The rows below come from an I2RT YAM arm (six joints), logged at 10 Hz.
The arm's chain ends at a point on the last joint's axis. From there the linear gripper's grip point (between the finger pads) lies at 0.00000 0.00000 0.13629 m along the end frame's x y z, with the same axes.
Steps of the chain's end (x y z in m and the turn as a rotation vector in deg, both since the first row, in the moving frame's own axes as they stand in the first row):
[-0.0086, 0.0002, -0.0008, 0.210, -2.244, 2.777]
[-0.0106, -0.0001, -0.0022, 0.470, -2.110, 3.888]
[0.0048, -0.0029, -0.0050, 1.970, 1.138, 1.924]
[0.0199, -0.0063, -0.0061, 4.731, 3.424, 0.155]
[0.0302, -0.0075, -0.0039, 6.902, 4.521, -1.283]
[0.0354, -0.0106, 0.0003, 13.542, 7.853, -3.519]
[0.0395, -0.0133, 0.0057, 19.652, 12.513, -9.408]
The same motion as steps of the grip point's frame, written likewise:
[-0.0139, -0.0004, -0.0009, 0.210, -2.244, 2.777]
[-0.0156, -0.0014, -0.0023, 0.470, -2.110, 3.888]
[0.0076, -0.0075, -0.0051, 1.970, 1.138, 1.924]
[0.0280, -0.0175, -0.0068, 4.731, 3.424, 0.155]
[0.0407, -0.0240, -0.0053, 6.902, 4.521, -1.283]
[0.0529, -0.0430, -0.0048, 13.542, 7.853, -3.519]
[0.0645, -0.0610, -0.0054, 19.652, 12.513, -9.408]

